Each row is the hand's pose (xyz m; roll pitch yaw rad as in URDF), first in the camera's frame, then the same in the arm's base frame.
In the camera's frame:
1: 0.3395 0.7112 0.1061 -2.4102 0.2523 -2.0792
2: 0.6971 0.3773 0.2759 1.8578 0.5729 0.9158
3: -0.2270 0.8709 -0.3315 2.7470 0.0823 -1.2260
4: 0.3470 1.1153 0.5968 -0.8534 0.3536 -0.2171
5: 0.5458 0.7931 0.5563 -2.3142 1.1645 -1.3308
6: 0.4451 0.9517 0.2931 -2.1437 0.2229 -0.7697
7: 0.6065 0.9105 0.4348 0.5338 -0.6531 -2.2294
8: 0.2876 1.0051 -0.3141 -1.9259 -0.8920 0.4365
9: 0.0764 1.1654 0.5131 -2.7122 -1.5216 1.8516
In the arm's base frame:
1: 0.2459 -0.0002 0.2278 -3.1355 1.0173 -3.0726
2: 0.3860 -0.4756 0.0776 2.3407 -0.2411 0.4868
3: -0.0028 0.6713 0.0690 -2.9971 0.9044 -1.4600
4: 0.1468 -0.1211 0.8440 0.1444 0.3292 -0.3738
5: 0.2467 -0.3667 0.5707 0.3599 1.0139 0.7698
6: 0.3196 -0.0535 0.5371 -1.2212 0.6977 -0.8405
7: 0.3842 -0.2540 0.5959 0.0559 0.1686 -2.6197
8: 0.4665 0.4654 0.2122 -0.4590 -0.7792 -1.2609
9: -0.0343 0.1012 0.8215 0.7835 -0.6814 -2.1699

